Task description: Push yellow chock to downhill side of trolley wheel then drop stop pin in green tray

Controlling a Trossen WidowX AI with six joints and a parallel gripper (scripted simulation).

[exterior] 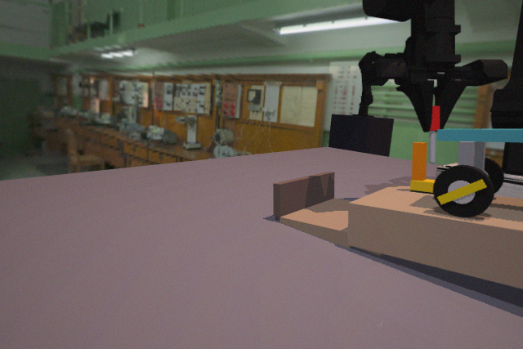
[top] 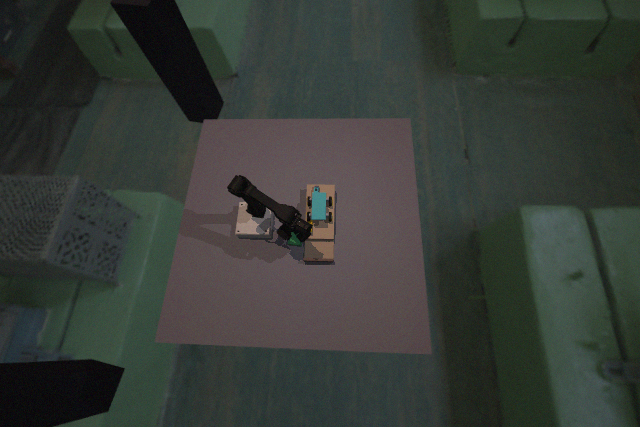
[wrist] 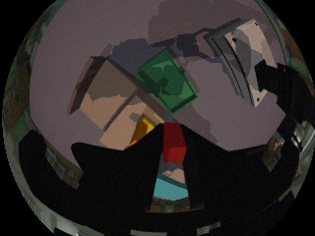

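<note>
The red-headed stop pin is right at my gripper tip. Round my gripper tip: trolley: 80 mm ahead, 130 mm to the left, 30 mm below; then yellow chock: 50 mm ahead, 30 mm to the left, 60 mm below; then tan ramp: 80 mm ahead, 130 mm to the left, 90 mm below.
</note>
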